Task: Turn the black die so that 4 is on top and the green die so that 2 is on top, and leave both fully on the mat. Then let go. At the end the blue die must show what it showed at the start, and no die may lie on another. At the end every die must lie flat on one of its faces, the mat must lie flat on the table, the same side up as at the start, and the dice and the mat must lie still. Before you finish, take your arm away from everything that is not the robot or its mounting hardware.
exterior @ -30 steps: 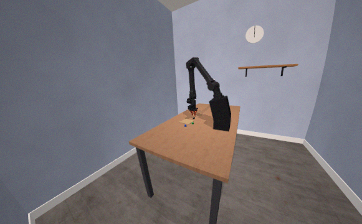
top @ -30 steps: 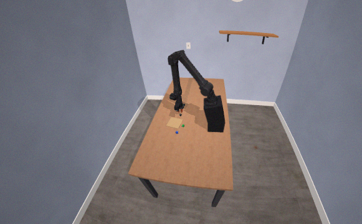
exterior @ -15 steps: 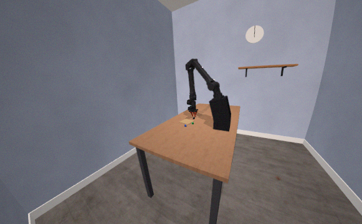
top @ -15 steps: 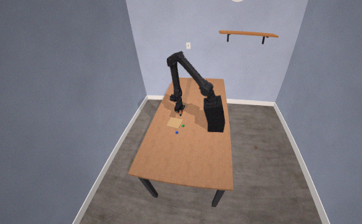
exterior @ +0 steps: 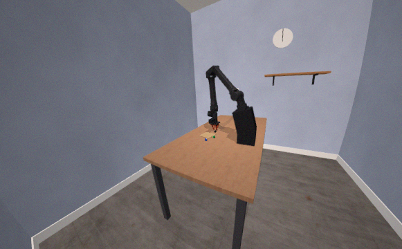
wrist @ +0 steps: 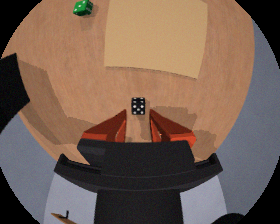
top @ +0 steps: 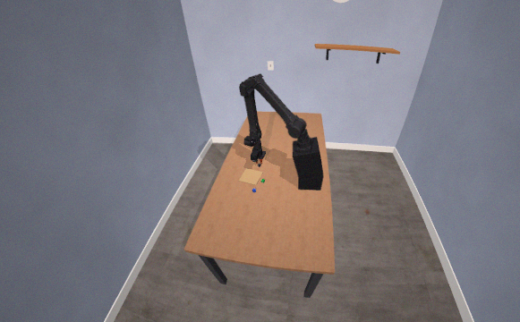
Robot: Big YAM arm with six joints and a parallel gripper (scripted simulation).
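My gripper is now 30 mm above the black die. The rest, counted from my hand: green die: 90 mm behind, 150 mm to the left, 30 mm below; blue die: 60 mm behind, 250 mm to the left, 30 mm below; tan mat: 20 mm ahead, 130 mm to the left, 30 mm below.
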